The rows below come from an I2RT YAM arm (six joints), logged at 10 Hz.
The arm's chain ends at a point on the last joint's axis. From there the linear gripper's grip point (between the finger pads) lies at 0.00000 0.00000 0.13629 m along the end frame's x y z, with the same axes.
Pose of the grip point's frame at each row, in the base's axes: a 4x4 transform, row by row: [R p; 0 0 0 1], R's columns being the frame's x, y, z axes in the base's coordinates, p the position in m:
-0.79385 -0.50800 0.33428 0.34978; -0.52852 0.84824 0.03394 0.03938; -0.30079 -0.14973 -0.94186 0.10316; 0 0 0 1
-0.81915 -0.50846 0.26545 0.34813; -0.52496 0.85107 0.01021 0.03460; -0.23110 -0.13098 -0.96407 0.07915; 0 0 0 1
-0.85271 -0.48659 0.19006 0.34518; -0.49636 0.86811 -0.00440 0.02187; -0.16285 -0.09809 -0.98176 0.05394; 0 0 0 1
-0.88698 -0.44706 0.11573 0.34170; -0.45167 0.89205 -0.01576 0.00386; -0.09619 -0.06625 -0.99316 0.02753; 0 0 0 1
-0.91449 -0.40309 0.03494 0.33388; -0.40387 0.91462 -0.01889 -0.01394; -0.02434 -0.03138 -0.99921 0.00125; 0 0 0 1
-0.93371 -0.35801 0.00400 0.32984; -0.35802 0.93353 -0.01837 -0.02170; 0.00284 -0.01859 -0.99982 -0.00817; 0 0 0 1
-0.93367 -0.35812 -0.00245 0.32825; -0.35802 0.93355 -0.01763 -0.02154; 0.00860 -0.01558 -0.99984 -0.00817; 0 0 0 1
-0.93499 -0.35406 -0.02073 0.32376; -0.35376 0.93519 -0.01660 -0.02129; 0.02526 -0.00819 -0.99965 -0.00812; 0 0 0 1
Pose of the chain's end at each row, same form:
-0.79385 -0.50800 0.33428 0.30422; -0.52852 0.84824 0.03394 0.03475; -0.30079 -0.14973 -0.94186 0.23153; 0 0 0 1
-0.81915 -0.50846 0.26545 0.31195; -0.52496 0.85107 0.01021 0.03321; -0.23110 -0.13098 -0.96407 0.21054; 0 0 0 1
-0.85271 -0.48659 0.19006 0.31928; -0.49636 0.86811 -0.00440 0.02247; -0.16285 -0.09809 -0.98176 0.18774; 0 0 0 1
-0.88698 -0.44706 0.11573 0.32593; -0.45167 0.89205 -0.01576 0.00601; -0.09619 -0.06625 -0.99316 0.16289; 0 0 0 1
-0.91449 -0.40309 0.03494 0.32912; -0.40387 0.91462 -0.01889 -0.01137; -0.02434 -0.03138 -0.99921 0.13743; 0 0 0 1
-0.93371 -0.35801 0.00400 0.32929; -0.35802 0.93353 -0.01837 -0.01920; 0.00284 -0.01859 -0.99982 0.12810; 0 0 0 1
-0.93367 -0.35812 -0.00245 0.32858; -0.35802 0.93355 -0.01763 -0.01914; 0.00860 -0.01558 -0.99984 0.12810; 0 0 0 1
-0.93499 -0.35406 -0.02073 0.32659; -0.35376 0.93519 -0.01660 -0.01903; 0.02526 -0.00819 -0.99965 0.12812; 0 0 0 1

